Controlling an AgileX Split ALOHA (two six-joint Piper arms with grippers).
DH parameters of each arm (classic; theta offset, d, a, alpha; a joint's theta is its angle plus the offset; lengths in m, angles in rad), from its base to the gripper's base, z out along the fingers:
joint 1: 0 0.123 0 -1.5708
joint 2: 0.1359 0 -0.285 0
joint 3: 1.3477 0 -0.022 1.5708
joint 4: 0 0.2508 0 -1.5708
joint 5: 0 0 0.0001 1.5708
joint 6: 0 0.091 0 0
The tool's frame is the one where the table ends.
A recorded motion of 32 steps. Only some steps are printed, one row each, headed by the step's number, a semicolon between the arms.
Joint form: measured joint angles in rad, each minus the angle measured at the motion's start. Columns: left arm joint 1, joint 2, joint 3, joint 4, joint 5, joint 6; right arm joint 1, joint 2, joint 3, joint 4, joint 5, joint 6.
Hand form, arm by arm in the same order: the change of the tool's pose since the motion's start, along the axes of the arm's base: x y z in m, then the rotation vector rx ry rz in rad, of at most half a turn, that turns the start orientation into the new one. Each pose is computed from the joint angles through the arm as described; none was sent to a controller.
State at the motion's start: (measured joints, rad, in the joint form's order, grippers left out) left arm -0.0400 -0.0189 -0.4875 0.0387 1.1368 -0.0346; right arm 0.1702 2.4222 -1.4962 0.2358 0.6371 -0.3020
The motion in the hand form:
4: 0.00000 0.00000 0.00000 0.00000 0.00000 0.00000; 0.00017 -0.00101 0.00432 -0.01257 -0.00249 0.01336
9: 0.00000 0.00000 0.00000 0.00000 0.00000 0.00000; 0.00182 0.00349 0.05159 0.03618 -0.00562 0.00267
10: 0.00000 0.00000 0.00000 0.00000 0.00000 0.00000; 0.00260 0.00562 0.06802 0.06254 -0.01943 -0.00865
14: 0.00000 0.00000 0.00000 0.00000 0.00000 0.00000; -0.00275 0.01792 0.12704 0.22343 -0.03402 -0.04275
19: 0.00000 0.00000 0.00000 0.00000 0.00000 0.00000; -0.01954 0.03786 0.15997 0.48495 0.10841 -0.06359
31: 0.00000 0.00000 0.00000 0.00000 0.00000 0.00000; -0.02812 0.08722 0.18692 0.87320 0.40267 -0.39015
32: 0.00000 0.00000 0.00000 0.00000 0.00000 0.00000; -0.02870 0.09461 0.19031 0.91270 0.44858 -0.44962
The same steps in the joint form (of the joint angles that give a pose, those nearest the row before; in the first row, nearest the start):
4: 0.0000 0.0000 0.0000 0.0000 0.0000 0.0000; 0.0000 -0.0106 0.0000 -0.0222 0.0099 0.0046
9: 0.0000 0.0000 0.0000 0.0000 0.0000 0.0000; 0.0000 -0.1131 -0.0162 0.0192 0.1204 0.0049
10: 0.0000 0.0000 0.0000 0.0000 0.0000 0.0000; 0.0000 -0.1475 -0.0223 0.0448 0.1439 0.0049
14: 0.0000 0.0000 0.0000 0.0000 0.0000 0.0000; 0.0000 -0.2689 -0.0391 0.2132 0.2558 -0.0255
19: 0.0000 0.0000 0.0000 0.0000 0.0000 0.0000; 0.0000 -0.3219 -0.0403 0.4863 0.4504 -0.0664
31: 0.0000 0.0000 0.0000 0.0000 0.0000 0.0000; 0.0628 -0.3218 -0.0402 0.9188 0.5405 0.2171
32: 0.0000 0.0000 0.0000 0.0000 0.0000 0.0000; 0.0766 -0.3219 -0.0402 0.9699 0.5350 0.2759

